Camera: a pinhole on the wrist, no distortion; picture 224 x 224 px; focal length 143.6 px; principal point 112.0 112.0 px. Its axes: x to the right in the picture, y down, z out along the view. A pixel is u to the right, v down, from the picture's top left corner.
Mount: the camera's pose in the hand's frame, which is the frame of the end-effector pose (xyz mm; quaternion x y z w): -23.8 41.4 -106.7 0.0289 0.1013 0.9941 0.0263
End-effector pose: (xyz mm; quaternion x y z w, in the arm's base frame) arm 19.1 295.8 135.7 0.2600 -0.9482 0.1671 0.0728
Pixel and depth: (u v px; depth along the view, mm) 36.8 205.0 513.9
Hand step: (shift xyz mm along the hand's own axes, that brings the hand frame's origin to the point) 261.3 -197.1 449.3
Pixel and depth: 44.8 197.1 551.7
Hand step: 253.0 -183.1 485.6
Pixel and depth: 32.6 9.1 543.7
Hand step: 328.1 513.7 330.2
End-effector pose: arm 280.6 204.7 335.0 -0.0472 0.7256 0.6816 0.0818
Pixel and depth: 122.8 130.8 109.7
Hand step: -25.8 49.8 3.9
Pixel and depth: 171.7 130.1 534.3
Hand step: -214.8 95.2 441.0
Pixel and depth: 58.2 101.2 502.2
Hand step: 197.1 167.8 366.9
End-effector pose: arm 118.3 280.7 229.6 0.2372 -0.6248 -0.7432 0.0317
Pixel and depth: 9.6 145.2 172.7
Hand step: 108.0 29.7 63.8
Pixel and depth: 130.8 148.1 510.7
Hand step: -64.4 21.8 422.2
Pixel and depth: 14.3 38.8 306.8
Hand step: 210.8 243.6 150.7
